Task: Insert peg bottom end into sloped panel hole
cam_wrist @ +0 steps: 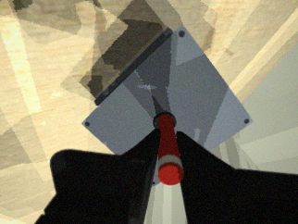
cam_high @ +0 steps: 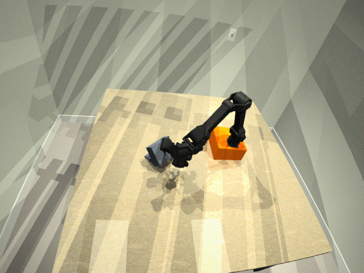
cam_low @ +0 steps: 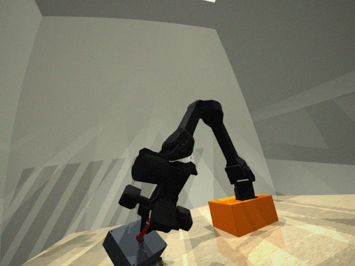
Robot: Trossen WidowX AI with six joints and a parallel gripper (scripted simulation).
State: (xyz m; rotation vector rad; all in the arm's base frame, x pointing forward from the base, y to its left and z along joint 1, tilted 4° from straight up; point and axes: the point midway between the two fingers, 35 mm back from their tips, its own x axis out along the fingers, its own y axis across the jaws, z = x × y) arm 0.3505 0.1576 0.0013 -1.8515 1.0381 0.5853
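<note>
My gripper tip is now 3 cm short of the grey-blue sloped panel, 2 cm to the left of it and 4 cm above it. Also, from my gripper tip: red round peg: 1 cm behind, 1 cm above.
</note>
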